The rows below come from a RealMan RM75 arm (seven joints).
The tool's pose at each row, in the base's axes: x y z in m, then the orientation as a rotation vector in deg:
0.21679 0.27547 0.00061 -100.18 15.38 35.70
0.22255 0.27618 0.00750 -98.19 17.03 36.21
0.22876 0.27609 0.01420 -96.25 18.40 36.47
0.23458 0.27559 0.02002 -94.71 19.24 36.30
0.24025 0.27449 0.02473 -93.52 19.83 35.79
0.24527 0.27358 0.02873 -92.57 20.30 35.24
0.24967 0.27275 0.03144 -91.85 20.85 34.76
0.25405 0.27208 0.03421 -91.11 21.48 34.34
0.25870 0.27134 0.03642 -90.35 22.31 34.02
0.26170 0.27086 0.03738 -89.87 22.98 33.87
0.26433 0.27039 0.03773 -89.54 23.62 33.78
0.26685 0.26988 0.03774 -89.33 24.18 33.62
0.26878 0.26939 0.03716 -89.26 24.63 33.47
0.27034 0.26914 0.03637 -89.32 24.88 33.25
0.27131 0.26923 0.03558 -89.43 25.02 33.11
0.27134 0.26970 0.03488 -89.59 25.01 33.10
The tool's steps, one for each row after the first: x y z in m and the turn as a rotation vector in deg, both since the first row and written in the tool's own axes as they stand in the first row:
0.00117 -0.00872 -0.00194 2.00 -0.05 1.30
0.00270 -0.01729 -0.00472 3.96 -0.07 2.29
0.00432 -0.02482 -0.00766 5.57 0.03 2.70
0.00632 -0.03120 -0.01095 6.90 0.31 2.78
0.00820 -0.03672 -0.01378 8.00 0.63 2.75
0.01027 -0.04089 -0.01616 8.87 1.02 2.84
0.01232 -0.04515 -0.01840 9.76 1.40 3.01
0.01488 -0.04906 -0.02069 10.67 1.83 3.38
0.01678 -0.05119 -0.02209 11.25 2.15 3.75
0.01871 -0.05264 -0.02329 11.67 2.45 4.14
0.02072 -0.05375 -0.02445 11.98 2.80 4.43
0.02257 -0.05408 -0.02534 12.14 3.11 4.66
0.02425 -0.05412 -0.02587 12.17 3.41 4.71
0.02550 -0.05397 -0.02592 12.12 3.61 4.73
0.02596 -0.05353 -0.02537 11.97 3.65 4.72

